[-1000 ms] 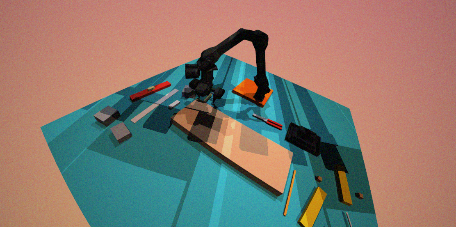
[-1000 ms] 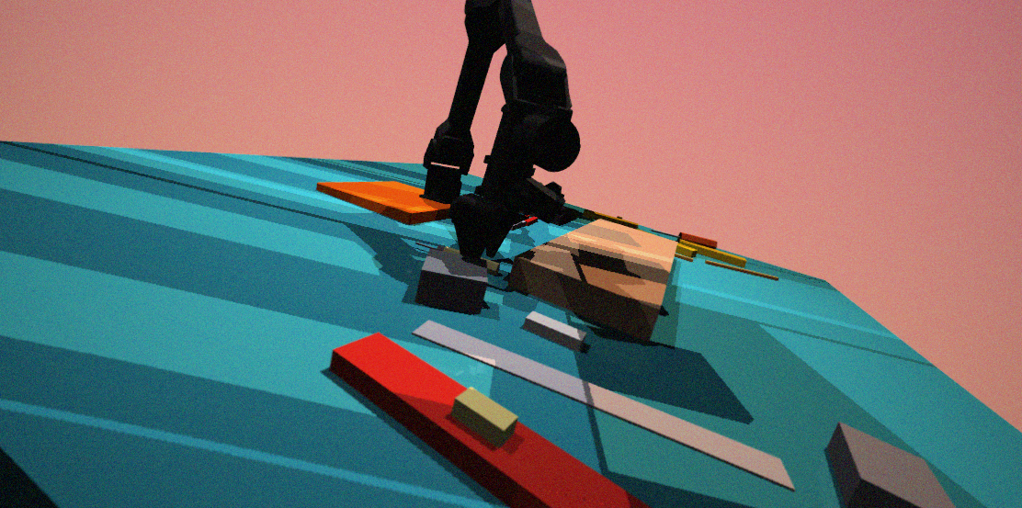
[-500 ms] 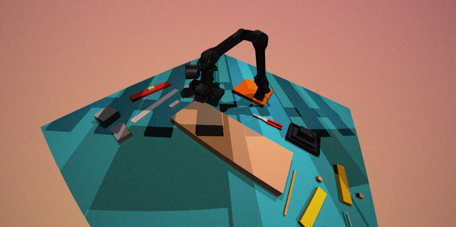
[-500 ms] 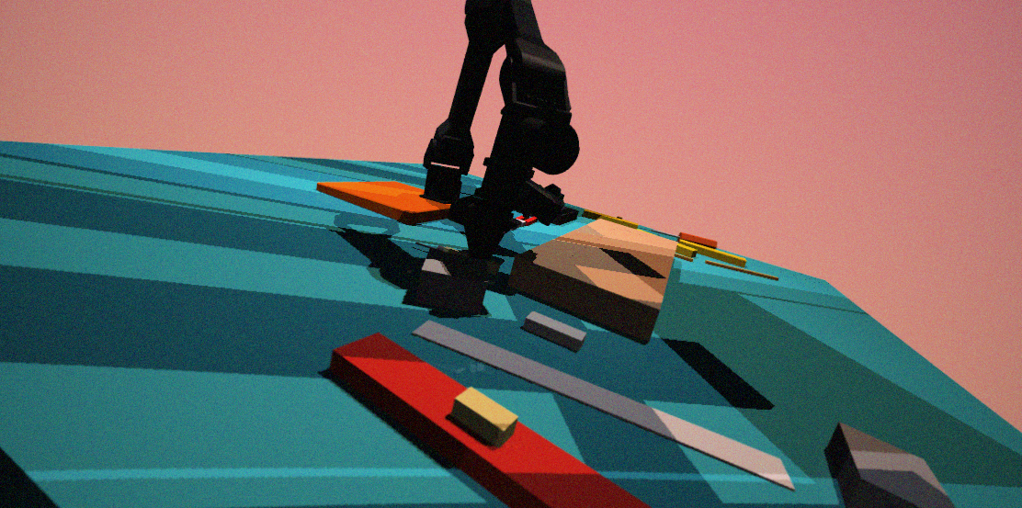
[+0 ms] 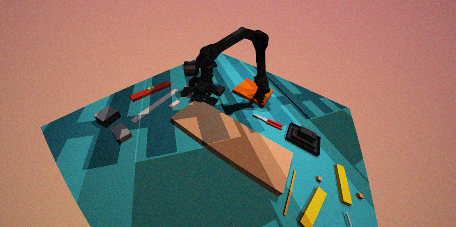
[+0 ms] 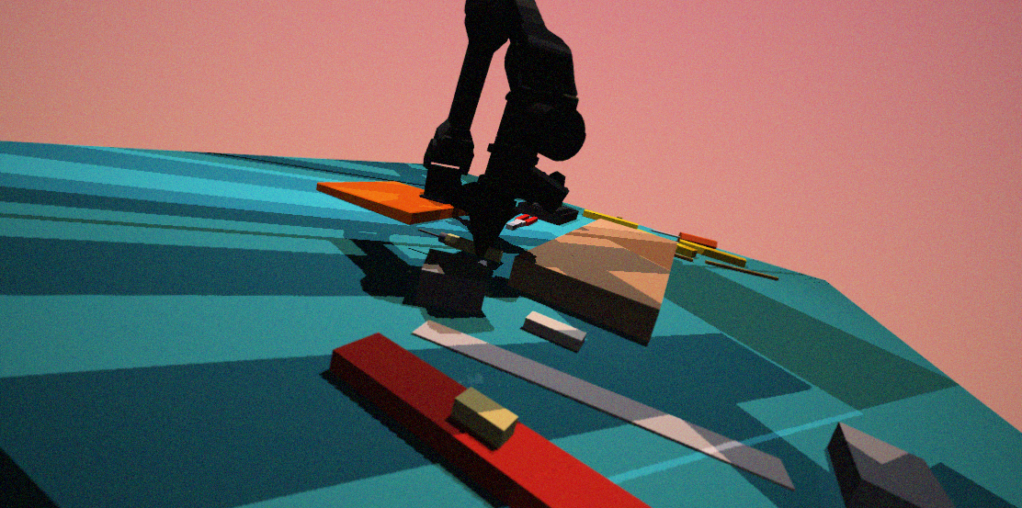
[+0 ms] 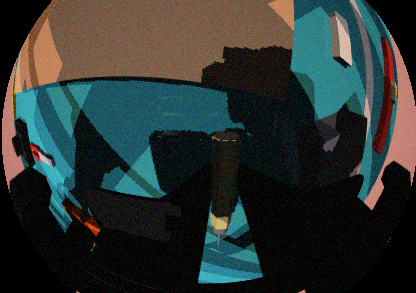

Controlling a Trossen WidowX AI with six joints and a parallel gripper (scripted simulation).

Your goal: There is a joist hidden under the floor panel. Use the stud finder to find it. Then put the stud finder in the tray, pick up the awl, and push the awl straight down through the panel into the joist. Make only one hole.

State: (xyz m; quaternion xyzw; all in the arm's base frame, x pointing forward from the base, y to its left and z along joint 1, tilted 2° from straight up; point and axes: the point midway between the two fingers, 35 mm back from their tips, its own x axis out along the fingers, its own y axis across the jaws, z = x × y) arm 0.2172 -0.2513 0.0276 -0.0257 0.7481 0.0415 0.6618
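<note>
The awl is 5 cm behind my gripper tip and 1 cm above it. From my gripper tip the other things lie so: ruler: 19 cm to the right, 18 cm ahead, 2 cm below; then white block: 14 cm ahead, 11 cm to the right, 2 cm below; then red level: 29 cm to the right, 13 cm ahead, 1 cm below.
</note>
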